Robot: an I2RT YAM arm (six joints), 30 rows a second.
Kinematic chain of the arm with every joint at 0, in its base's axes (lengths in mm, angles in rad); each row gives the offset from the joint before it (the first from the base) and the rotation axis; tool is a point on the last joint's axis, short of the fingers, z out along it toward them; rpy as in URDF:
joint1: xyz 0 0 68 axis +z
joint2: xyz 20 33.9 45.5 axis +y
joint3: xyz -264 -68.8 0 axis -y
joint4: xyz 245 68.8 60 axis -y
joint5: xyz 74 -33.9 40.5 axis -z
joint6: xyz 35.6 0 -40.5 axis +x
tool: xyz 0 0 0 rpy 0 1.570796 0
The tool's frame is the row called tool.
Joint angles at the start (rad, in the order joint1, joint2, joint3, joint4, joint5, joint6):
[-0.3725 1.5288 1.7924 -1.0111 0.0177 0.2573]
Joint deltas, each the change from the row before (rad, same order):
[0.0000 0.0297 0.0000 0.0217 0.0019 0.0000]
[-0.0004 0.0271 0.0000 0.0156 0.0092 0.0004]
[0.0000 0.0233 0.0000 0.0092 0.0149 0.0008]
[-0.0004 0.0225 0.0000 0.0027 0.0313 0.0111]
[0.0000 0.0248 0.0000 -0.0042 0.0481 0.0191]
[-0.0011 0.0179 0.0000 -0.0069 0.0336 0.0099]
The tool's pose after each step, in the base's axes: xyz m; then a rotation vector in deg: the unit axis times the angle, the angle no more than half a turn. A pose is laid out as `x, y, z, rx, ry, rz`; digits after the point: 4 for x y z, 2 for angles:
0.2987, -0.1175, 0.4175, 41.84, 126.62, -4.62
0.3072, -0.1213, 0.4104, 42.34, 127.16, -5.21
0.3140, -0.1245, 0.4039, 43.03, 127.80, -6.15
0.3197, -0.1281, 0.3969, 44.92, 128.34, -7.95
0.3251, -0.1320, 0.3886, 47.80, 128.98, -10.73
0.3285, -0.1350, 0.3822, 49.69, 129.69, -12.86

